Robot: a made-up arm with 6 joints.
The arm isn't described. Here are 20 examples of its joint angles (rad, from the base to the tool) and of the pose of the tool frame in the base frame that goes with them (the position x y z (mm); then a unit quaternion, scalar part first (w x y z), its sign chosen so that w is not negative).
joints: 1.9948 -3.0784 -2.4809 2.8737 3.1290 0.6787
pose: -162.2 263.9 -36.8 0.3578 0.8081 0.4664 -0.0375
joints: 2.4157 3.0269 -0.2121 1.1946 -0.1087 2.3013
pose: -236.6 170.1 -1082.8 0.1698 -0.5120 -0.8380 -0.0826
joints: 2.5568 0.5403 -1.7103 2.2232 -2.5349 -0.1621
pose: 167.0 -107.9 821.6 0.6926 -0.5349 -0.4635 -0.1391
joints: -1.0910 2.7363 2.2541 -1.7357 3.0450 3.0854
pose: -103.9 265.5 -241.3 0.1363 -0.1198 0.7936 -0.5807
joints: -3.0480 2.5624 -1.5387 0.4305 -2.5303 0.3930
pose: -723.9 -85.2 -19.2 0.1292 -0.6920 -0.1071 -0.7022
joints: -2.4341 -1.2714 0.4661 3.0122 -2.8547 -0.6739
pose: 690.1 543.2 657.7 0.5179 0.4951 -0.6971 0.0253
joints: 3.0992 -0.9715 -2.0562 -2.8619 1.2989 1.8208
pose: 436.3 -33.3 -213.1 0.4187 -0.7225 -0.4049 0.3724
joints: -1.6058 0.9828 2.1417 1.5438 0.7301 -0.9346
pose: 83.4 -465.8 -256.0 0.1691 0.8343 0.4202 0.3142
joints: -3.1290 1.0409 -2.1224 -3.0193 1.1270 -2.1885
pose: 140.4 -27.2 625.1 0.2626 -0.7953 0.4027 -0.3693
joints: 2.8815 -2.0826 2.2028 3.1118 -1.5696 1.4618
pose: 291.3 -115.1 444.4 0.5538 -0.5736 -0.4799 0.3660
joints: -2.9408 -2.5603 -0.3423 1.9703 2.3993 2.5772
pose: 414.5 -13.3 -867.9 0.3936 0.3129 0.2743 -0.8197
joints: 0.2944 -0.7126 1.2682 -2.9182 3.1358 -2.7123
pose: -91.1 13.0 969.1 0.2682 0.0427 -0.9599 0.0692
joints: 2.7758 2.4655 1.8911 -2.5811 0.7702 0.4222
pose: 252.1 -102.3 -591.2 0.2054 0.4994 0.8075 0.2375
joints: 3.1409 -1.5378 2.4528 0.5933 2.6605 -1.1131
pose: 104.4 -62.6 429.8 0.2683 0.6749 0.6833 0.0754
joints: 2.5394 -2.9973 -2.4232 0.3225 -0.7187 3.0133
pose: -339.9 209.3 62.8 0.9599 -0.1276 -0.0422 -0.2462
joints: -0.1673 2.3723 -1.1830 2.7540 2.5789 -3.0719
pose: 852.2 -85.8 -33.4 0.7558 -0.2562 -0.6022 0.0225
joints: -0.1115 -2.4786 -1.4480 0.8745 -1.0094 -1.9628
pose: 160.9 -38.2 -740.2 0.3194 -0.1985 0.6760 -0.6337
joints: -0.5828 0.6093 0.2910 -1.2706 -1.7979 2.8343
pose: 698.7 -312.4 949.7 0.4300 -0.2664 0.6214 0.5984
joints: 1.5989 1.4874 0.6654 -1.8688 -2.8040 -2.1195
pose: -95.1 971.1 -131.1 0.7072 0.3231 -0.4206 0.4675
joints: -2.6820 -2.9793 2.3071 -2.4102 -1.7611 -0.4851
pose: 405.6 90.7 84.8 0.8004 0.5188 -0.2781 0.1138
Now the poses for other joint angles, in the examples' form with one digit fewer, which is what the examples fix.
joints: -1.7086 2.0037 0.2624 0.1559 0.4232 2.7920
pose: -93 -997 -581 0.167 0.717 -0.659 0.156
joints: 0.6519 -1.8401 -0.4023 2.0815 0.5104 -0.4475
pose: -881 -575 -471 0.309 -0.521 -0.771 0.199
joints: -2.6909 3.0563 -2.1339 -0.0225 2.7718 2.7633
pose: -418 -245 -134 0.272 -0.379 0.884 0.017
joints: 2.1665 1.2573 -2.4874 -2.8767 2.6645 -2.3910
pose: -27 -10 424 0.140 -0.665 0.644 0.351
